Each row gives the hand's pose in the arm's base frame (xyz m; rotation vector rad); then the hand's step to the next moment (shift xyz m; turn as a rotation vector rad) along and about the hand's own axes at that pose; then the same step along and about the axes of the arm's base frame.
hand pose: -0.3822 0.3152 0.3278 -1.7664 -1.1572 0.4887
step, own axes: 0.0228 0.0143 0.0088 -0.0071 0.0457 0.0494
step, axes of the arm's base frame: 0.0115 0.0224 -0.0130 -0.0168 0.0125 -0.0643
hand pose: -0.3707 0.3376 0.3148 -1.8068 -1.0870 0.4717
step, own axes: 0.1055 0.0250 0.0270 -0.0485 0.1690 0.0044
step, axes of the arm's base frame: 0.0490 0.0983 -0.0205 0.0511 -0.0657 -0.1549
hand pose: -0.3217 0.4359 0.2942 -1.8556 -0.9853 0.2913
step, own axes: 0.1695 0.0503 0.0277 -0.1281 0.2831 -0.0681
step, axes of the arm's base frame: 0.1181 0.1329 -0.0200 0.0992 -0.1934 -0.2322
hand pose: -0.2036 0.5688 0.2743 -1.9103 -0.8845 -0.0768
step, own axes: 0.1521 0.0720 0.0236 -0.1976 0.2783 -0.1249
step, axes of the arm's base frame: 0.1476 0.0841 -0.0040 0.0631 -0.2757 -0.2283
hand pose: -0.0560 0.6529 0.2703 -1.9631 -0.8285 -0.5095
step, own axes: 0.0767 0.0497 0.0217 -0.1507 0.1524 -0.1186
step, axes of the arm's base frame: 0.0893 0.0278 0.0088 0.0042 -0.2093 -0.1272
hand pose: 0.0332 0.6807 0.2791 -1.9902 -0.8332 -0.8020
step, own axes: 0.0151 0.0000 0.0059 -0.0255 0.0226 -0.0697
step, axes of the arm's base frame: 0.0101 0.0090 0.0089 -0.0133 -0.0764 0.0029
